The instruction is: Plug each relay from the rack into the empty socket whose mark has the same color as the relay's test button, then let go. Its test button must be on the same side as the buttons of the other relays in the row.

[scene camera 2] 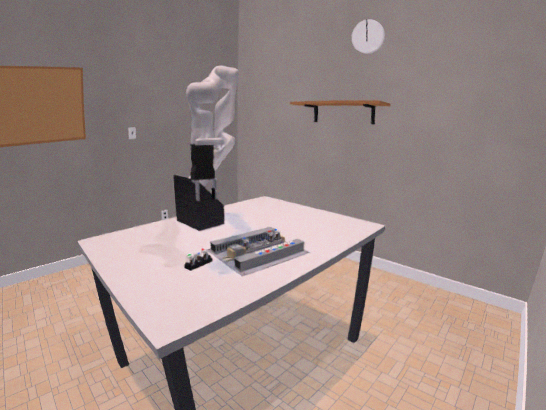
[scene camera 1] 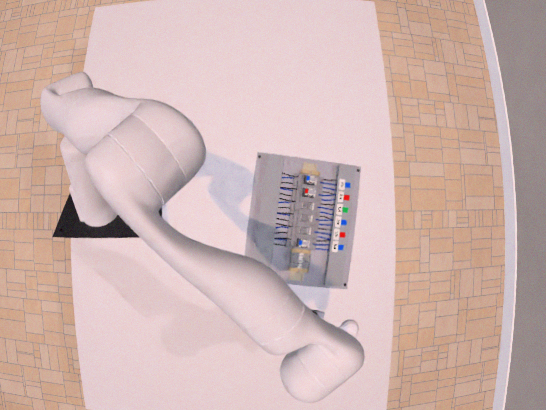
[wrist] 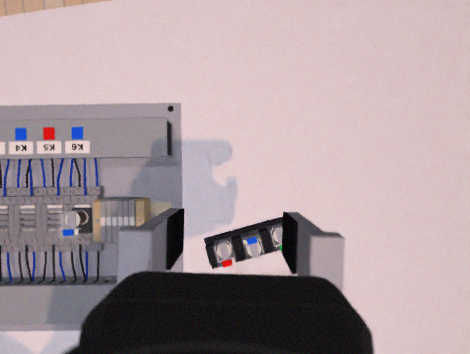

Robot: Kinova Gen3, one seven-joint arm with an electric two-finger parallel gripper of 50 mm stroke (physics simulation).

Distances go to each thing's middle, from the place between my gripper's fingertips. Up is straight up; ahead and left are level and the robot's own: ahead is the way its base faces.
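Black rack [wrist: 235,234]: my hand is 50 mm past it, 20 mm to the left of it and 240 mm above it. Grey board [scene camera 1: 280,256], counted from my hand: 10 mm ahead, 220 mm to the left, 250 mm below. Going by their middles, the black rack is the nearest to my hand of the things named here.
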